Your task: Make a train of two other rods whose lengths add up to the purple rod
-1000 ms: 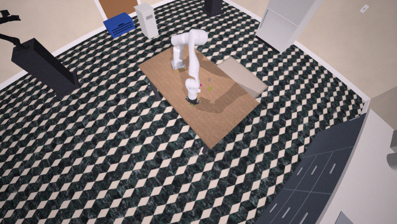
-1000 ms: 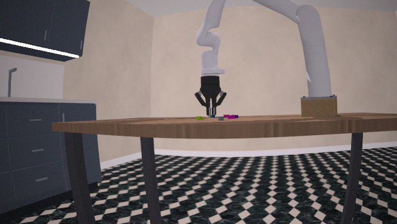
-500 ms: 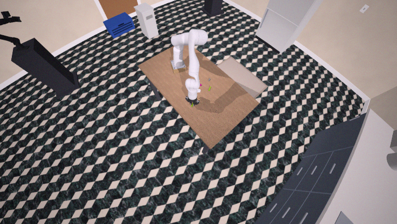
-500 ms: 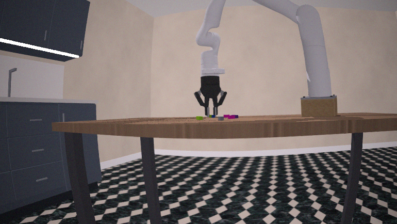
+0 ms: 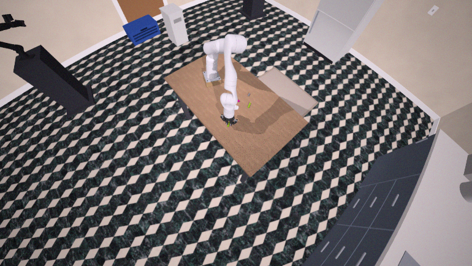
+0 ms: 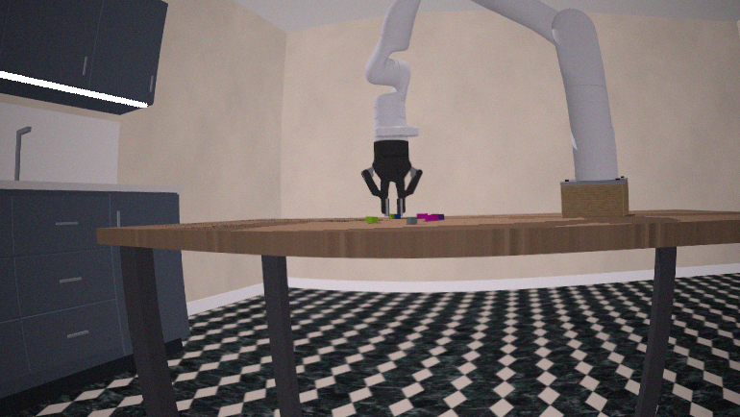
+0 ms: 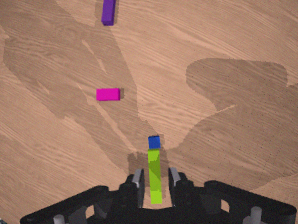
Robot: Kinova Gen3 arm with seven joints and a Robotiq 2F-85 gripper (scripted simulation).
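My hand is 2 cm past the blue rod, 3 cm to the right of it and 2 cm above it. Also, from my hand: purple rod (14 cm behind, 12 cm to the left, 2 cm below); then grey rod (15 cm behind, 30 cm to the left, 2 cm below).
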